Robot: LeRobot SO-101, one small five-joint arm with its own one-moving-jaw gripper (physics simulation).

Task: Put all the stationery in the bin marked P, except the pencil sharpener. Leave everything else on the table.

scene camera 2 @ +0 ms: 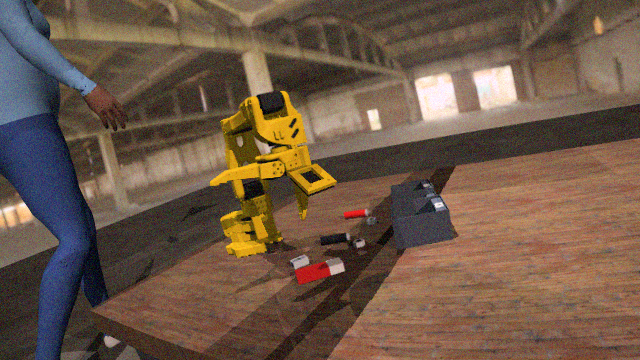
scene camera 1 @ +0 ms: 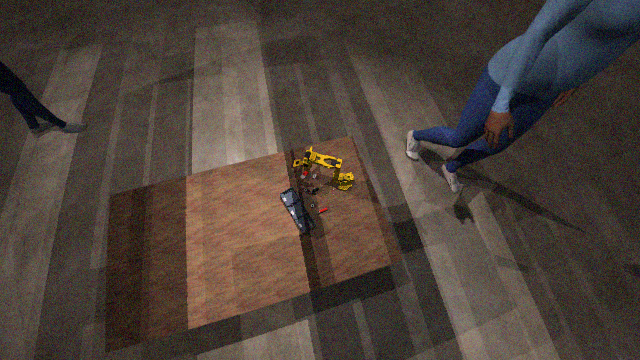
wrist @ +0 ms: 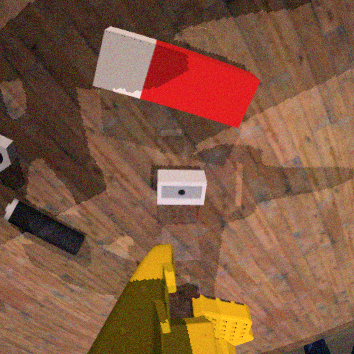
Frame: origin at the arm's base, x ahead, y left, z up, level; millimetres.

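Where they show: hand at its tool point: (scene camera 2: 300, 217) (scene camera 1: 308, 170) (wrist: 173, 261); arm's base at its link origin: (scene camera 2: 263, 245) (scene camera 1: 339, 183) (wrist: 183, 316).
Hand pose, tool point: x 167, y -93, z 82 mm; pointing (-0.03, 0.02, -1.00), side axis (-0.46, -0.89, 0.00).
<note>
Each offset is from my tool point to the top centre of the thing. Level surfaces: height alone.
A red-and-white block @(18 mm ahead, 17 mm right, 68 mm down) (scene camera 1: 304, 174) (scene camera 2: 319, 271) (wrist: 177, 82), like an eraser, lies on the table. A small white sharpener @(33 mm back, 13 mm left, 70 mm down) (scene camera 1: 314, 176) (scene camera 2: 300, 261) (wrist: 181, 187) lies beside it, apart from it. My gripper (scene camera 2: 257, 200) is fully open and empty, high above the table. In the wrist view its one notched jaw (wrist: 145, 295) is drawn below the sharpener. A dark three-compartment bin @(115 mm ahead, 187 mm left, 35 mm down) (scene camera 1: 292, 212) (scene camera 2: 422, 231) stands beyond the loose things. Its white labels are too small to read, so I cannot tell which compartment is P.
A black cylinder with a pale end @(10 mm back, 98 mm left, 67 mm down) (scene camera 1: 315, 190) (scene camera 2: 334, 238) (wrist: 45, 227) lies near a hex nut @(40 mm ahead, 80 mm left, 73 mm down) (scene camera 2: 358, 243) (wrist: 4, 152). A red cylinder @(20 mm back, 225 mm left, 67 mm down) (scene camera 1: 323, 210) (scene camera 2: 355, 214) lies near another nut @(28 mm ahead, 181 mm left, 73 mm down) (scene camera 1: 312, 205) (scene camera 2: 371, 220). Shadows cross the wooden table @(82 mm down) (scene camera 1: 240, 240) (scene camera 2: 480, 280).
</note>
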